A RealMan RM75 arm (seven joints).
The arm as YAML. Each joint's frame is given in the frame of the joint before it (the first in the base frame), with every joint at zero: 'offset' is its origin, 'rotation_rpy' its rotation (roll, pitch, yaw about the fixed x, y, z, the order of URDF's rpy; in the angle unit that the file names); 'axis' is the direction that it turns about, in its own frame. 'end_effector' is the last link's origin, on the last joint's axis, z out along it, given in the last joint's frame.
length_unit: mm
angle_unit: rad
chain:
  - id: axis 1
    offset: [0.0, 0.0, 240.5]
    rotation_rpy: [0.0, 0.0, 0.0]
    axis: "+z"
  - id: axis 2
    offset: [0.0, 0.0, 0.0]
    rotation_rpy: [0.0, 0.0, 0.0]
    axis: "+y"
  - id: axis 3
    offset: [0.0, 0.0, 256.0]
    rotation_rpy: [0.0, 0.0, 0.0]
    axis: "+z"
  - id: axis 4
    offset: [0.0, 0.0, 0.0]
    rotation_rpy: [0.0, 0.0, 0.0]
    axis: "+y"
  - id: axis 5
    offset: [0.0, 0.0, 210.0]
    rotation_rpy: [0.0, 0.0, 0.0]
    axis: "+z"
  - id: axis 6
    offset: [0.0, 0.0, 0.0]
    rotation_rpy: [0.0, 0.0, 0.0]
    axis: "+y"
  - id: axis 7
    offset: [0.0, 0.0, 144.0]
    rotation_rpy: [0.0, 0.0, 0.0]
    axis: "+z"
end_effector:
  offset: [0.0, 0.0, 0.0]
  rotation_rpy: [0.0, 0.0, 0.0]
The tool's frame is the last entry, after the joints.
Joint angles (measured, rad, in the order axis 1, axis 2, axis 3, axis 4, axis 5, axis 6, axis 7), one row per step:
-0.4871 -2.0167 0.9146 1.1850 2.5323 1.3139 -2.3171
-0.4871 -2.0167 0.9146 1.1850 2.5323 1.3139 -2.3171
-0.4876 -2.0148 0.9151 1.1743 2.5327 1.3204 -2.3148
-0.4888 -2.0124 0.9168 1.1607 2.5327 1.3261 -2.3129
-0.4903 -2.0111 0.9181 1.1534 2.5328 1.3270 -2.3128
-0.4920 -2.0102 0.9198 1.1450 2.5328 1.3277 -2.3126
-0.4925 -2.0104 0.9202 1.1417 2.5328 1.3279 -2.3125
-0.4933 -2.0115 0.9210 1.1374 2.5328 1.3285 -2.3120
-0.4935 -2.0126 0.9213 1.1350 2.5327 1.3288 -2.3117
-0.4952 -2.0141 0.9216 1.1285 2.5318 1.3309 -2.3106
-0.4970 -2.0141 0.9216 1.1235 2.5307 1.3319 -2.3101
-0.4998 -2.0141 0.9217 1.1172 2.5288 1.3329 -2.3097
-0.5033 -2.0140 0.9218 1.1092 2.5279 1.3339 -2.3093
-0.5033 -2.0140 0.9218 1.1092 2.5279 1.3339 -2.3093
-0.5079 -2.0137 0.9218 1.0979 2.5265 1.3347 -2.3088
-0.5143 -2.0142 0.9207 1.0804 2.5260 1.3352 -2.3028
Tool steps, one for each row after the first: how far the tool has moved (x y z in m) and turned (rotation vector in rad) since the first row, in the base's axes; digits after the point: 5 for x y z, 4 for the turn. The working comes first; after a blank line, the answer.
Tool pose at each row, in the base's axes (x y z in m, rotation vector in rad; the steps are taken from these numbers as rounded here):
-0.28996 0.37492 0.08956 -2.2109 -1.1286 0.1063
-0.28996 0.37492 0.08956 -2.2109 -1.1286 0.1063
-0.29182 0.37349 0.08776 -2.2191 -1.1398 0.1140
-0.29380 0.37213 0.08549 -2.2281 -1.1525 0.1225
-0.29455 0.37188 0.08440 -2.2315 -1.1579 0.1259
-0.29531 0.37159 0.08287 -2.2358 -1.1641 0.1295
-0.29562 0.37138 0.08208 -2.2375 -1.1671 0.1303
-0.29582 0.37105 0.08062 -2.2410 -1.1710 0.1313
-0.29595 0.37077 0.07961 -2.2431 -1.1737 0.1314
-0.29602 0.37030 0.07750 -2.2493 -1.1798 0.1315
-0.29603 0.37026 0.07645 -2.2528 -1.1835 0.1311
-0.29577 0.37042 0.07512 -2.2574 -1.1877 0.1297
-0.29567 0.37058 0.07355 -2.2625 -1.1928 0.1297
-0.29567 0.37058 0.07355 -2.2625 -1.1928 0.1297
-0.29567 0.37077 0.07147 -2.2686 -1.2001 0.1295
-0.29610 0.37077 0.06810 -2.2799 -1.2069 0.1318

0.00000 0.00000 0.00000 0.0000 0.0000 0.0000
-0.00186 -0.00143 -0.00180 -0.0127 -0.0024 0.0068
-0.00384 -0.00279 -0.00407 -0.0269 -0.0053 0.0145
-0.00459 -0.00304 -0.00516 -0.0324 -0.0065 0.0178
-0.00535 -0.00333 -0.00669 -0.0391 -0.0082 0.0214
-0.00566 -0.00354 -0.00748 -0.0416 -0.0095 0.0231
-0.00586 -0.00387 -0.00894 -0.0460 -0.0116 0.0248
-0.00599 -0.00415 -0.00995 -0.0486 -0.0134 0.0259
-0.00606 -0.00462 -0.01206 -0.0555 -0.0179 0.0280
-0.00607 -0.00466 -0.01311 -0.0593 -0.0208 0.0293
-0.00581 -0.00450 -0.01444 -0.0639 -0.0249 0.0302
-0.00571 -0.00434 -0.01601 -0.0696 -0.0286 0.0320
-0.00571 -0.00434 -0.01601 -0.0696 -0.0286 0.0320
-0.00571 -0.00415 -0.01809 -0.0767 -0.0337 0.0348
-0.00614 -0.00415 -0.02146 -0.0889 -0.0389 0.0363

